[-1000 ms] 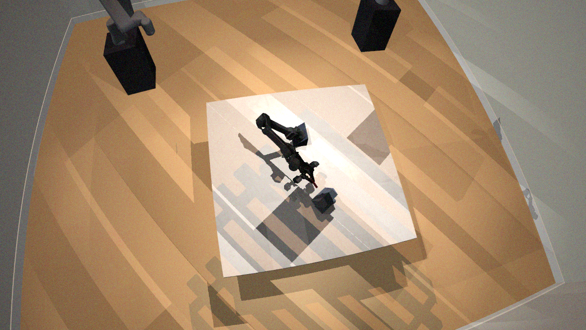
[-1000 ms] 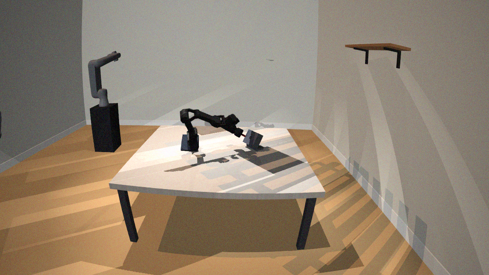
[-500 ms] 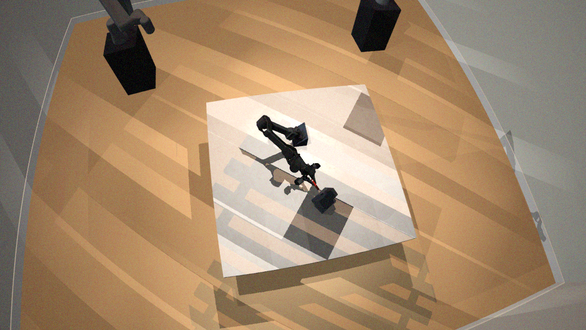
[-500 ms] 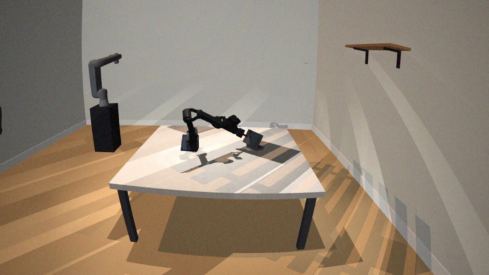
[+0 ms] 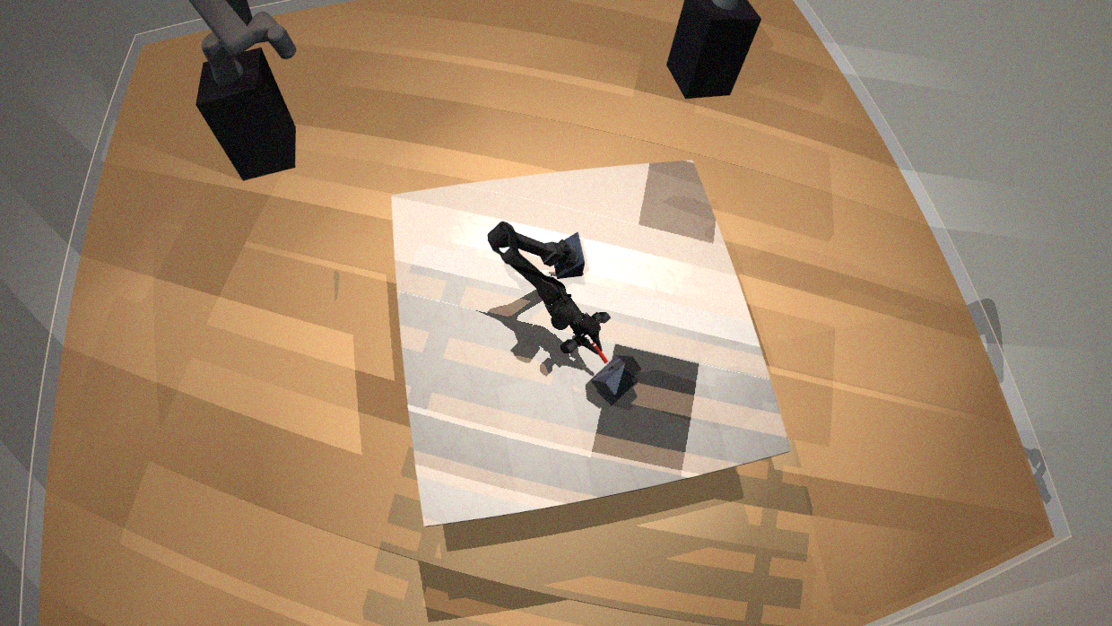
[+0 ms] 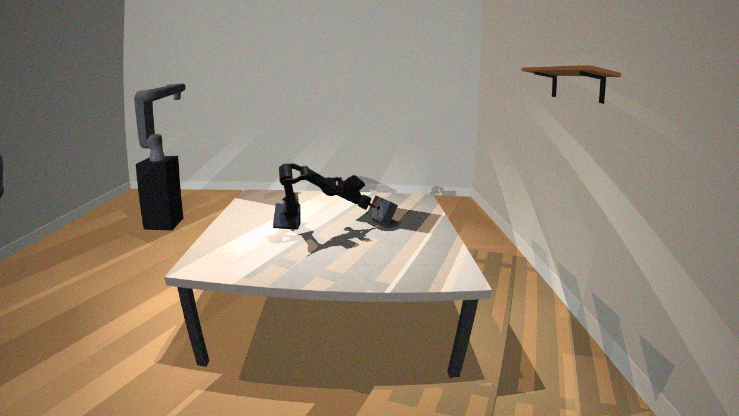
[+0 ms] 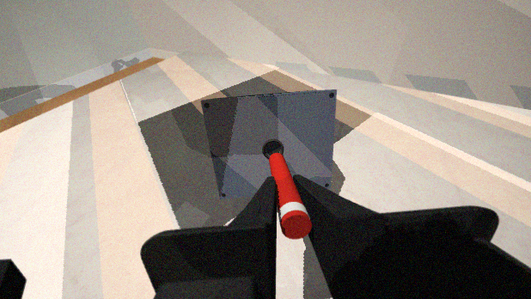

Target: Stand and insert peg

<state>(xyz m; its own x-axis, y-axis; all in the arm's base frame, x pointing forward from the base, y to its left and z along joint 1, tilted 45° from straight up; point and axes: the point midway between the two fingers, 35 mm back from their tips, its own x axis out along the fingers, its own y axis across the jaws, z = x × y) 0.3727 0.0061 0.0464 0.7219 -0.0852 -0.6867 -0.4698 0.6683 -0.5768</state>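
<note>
The sloped panel lies 70 mm ahead of my gripper tip, 40 mm to the left of it and 50 mm below it. Also, from my gripper tip: red peg 10 mm behind, 10 mm to the right, 10 mm above.
</note>
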